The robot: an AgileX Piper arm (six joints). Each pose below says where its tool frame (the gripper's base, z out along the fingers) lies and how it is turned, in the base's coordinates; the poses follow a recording.
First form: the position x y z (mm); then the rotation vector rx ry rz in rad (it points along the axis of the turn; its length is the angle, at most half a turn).
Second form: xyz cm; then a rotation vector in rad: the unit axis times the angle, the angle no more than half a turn. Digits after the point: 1 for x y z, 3 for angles.
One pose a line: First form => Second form
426 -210 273 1.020 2.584 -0.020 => 42.6 -21.0 27.3 1.020 2.584 -0.020
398 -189 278 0.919 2.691 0.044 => 39.8 -18.9 27.8 0.919 2.691 0.044
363 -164 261 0.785 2.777 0.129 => 36.3 -16.4 26.1 0.785 2.777 0.129
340 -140 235 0.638 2.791 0.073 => 34.0 -14.0 23.5 0.638 2.791 0.073
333 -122 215 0.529 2.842 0.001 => 33.3 -12.2 21.5 0.529 2.842 0.001
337 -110 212 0.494 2.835 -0.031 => 33.7 -11.0 21.2 0.494 2.835 -0.031
